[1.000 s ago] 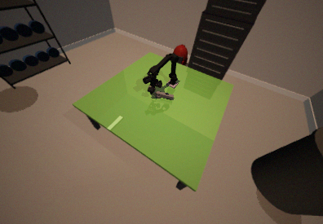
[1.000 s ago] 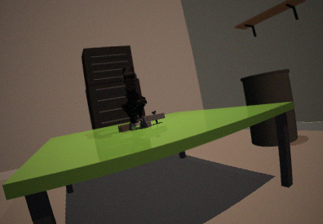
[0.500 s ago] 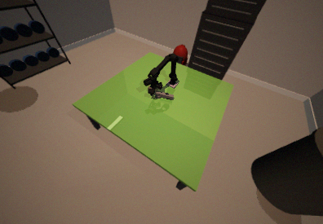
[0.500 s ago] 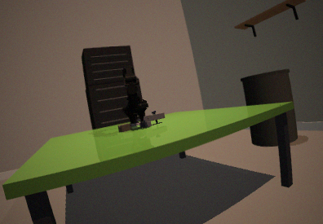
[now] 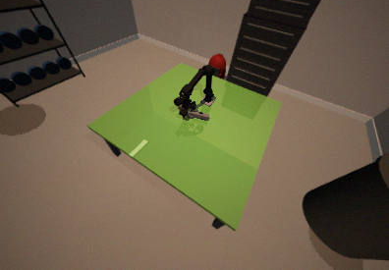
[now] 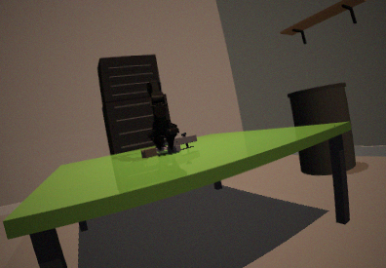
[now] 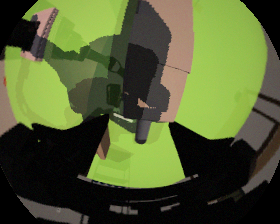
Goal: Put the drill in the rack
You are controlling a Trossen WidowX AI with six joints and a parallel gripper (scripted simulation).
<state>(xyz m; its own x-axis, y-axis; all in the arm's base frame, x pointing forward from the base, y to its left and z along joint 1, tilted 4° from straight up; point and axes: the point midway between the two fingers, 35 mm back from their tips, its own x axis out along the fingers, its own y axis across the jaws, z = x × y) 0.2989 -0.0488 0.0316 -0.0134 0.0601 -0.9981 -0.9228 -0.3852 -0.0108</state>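
Now: gripper tip 5 cm to the right of the tan drill, 3 cm below it and 2 cm past it. The rest, counted from my gripper tip: grey block: 11 cm to the left, 4 cm behind, 2 cm above.
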